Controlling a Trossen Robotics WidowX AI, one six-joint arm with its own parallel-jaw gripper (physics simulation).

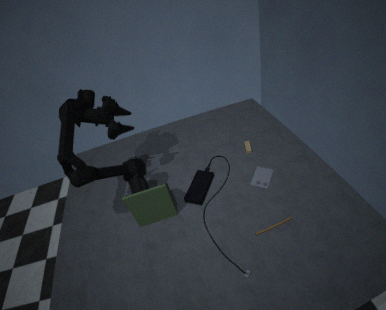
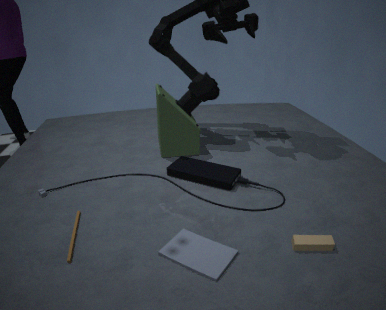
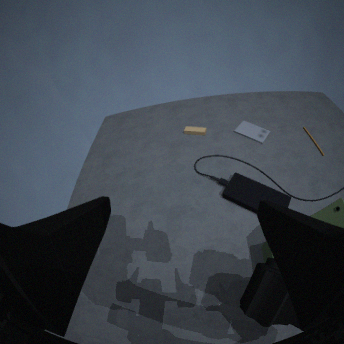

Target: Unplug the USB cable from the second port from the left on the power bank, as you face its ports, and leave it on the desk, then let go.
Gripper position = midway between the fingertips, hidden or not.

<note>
I see my gripper point(image 1: 132, 120), a pale flat card point(image 2: 204, 256) and a black power bank point(image 2: 211, 174).
My gripper shows as well in image 3 point(image 3: 186, 207). The black power bank shows as well in image 3 point(image 3: 241, 190).
</note>
